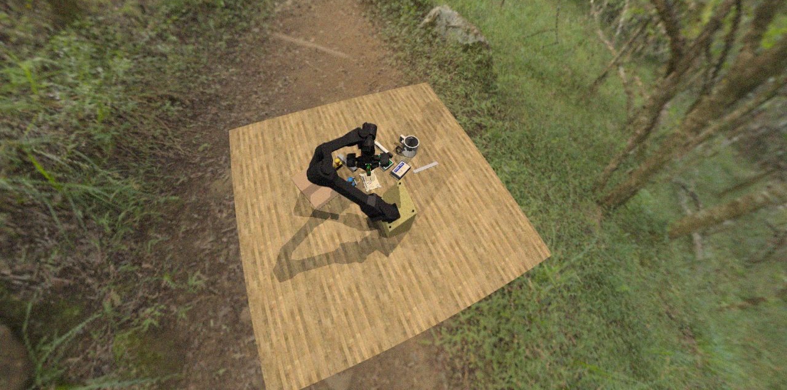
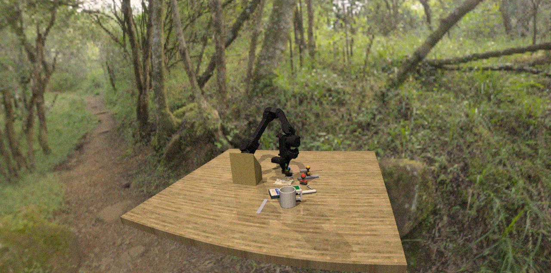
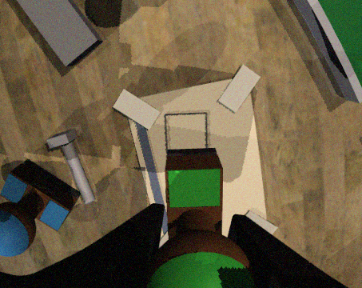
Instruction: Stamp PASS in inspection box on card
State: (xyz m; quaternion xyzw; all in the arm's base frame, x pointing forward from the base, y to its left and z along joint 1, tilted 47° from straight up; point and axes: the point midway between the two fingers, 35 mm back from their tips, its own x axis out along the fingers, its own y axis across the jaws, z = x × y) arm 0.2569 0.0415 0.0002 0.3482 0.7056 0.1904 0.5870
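The taped card lies 1 cm behind my gripper tip, 1 cm to the right of it and 8 cm below it. From my gripper tip the other things lie so: green ink pad (7 cm ahead, 10 cm to the right, 7 cm below); then green-knobbed stamp (right at my gripper tip); then red stamp (11 cm ahead, 6 cm below).
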